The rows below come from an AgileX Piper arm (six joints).
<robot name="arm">
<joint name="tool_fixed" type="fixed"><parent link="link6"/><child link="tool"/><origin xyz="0 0 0" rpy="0 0 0"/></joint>
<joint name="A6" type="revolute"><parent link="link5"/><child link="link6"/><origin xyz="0 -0.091 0" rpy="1.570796 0 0"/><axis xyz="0 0 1"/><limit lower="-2.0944" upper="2.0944"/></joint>
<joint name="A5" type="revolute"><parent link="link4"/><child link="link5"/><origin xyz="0 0 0" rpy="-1.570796 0 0"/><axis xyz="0 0 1"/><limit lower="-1.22" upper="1.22"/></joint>
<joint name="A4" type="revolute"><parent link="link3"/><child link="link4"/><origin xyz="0.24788 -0.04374 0" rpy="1.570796 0 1.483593"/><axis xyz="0 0 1"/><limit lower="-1.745" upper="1.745"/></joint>
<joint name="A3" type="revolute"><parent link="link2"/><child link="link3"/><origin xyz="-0.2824 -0.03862 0" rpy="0 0 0"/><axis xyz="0 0 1"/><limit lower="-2.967" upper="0"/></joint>
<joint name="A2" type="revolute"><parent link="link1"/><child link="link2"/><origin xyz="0 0 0" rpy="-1.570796 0 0"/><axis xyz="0 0 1"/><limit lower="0" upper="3.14"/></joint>
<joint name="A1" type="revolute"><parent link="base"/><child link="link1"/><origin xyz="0 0 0.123" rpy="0 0 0"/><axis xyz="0 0 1"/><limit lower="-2.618" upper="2.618"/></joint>
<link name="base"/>
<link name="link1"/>
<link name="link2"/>
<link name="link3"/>
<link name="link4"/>
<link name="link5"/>
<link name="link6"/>
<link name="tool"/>
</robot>
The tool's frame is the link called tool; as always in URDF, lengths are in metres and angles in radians.
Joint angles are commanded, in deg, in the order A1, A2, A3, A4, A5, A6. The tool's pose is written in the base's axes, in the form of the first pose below.
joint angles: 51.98, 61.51, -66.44, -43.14, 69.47, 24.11
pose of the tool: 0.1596 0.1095 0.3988 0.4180 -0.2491 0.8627 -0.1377
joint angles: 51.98, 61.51, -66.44, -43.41, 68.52, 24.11
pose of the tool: 0.1603 0.1106 0.3997 0.4248 -0.2515 0.8591 -0.1348
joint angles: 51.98, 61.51, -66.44, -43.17, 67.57, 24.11
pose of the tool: 0.1607 0.1120 0.4001 0.4294 -0.2539 0.8571 -0.1283
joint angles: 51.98, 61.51, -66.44, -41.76, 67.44, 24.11
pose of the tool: 0.1597 0.1133 0.3988 0.4241 -0.2541 0.8612 -0.1179
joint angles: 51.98, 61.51, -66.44, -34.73, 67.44, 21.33
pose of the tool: 0.1540 0.1192 0.3925 0.3913 -0.2738 0.8751 -0.0786
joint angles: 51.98, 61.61, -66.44, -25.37, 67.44, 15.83
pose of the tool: 0.1456 0.1278 0.3854 0.3475 -0.3138 0.8831 -0.0294
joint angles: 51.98, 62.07, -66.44, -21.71, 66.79, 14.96
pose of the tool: 0.1437 0.1335 0.3823 0.3329 -0.3208 0.8867 -0.0040
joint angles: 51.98, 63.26, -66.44, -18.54, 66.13, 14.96
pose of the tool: 0.1441 0.1414 0.3771 0.3153 -0.3220 0.8925 0.0171
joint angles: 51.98, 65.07, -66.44, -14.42, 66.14, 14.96
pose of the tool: 0.1446 0.1513 0.3690 0.2842 -0.3222 0.9022 0.0392
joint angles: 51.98, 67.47, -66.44, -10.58, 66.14, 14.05
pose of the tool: 0.1466 0.1627 0.3589 0.2502 -0.3292 0.9089 0.0543
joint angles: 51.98, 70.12, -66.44, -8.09, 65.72, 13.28
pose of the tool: 0.1507 0.1738 0.3482 0.2234 -0.3355 0.9131 0.0609
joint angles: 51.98, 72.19, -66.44, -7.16, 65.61, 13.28
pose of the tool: 0.1547 0.1811 0.3396 0.2050 -0.3365 0.9172 0.0589
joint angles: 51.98, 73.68, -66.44, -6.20, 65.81, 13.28
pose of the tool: 0.1568 0.1860 0.3331 0.1885 -0.3365 0.9208 0.0582
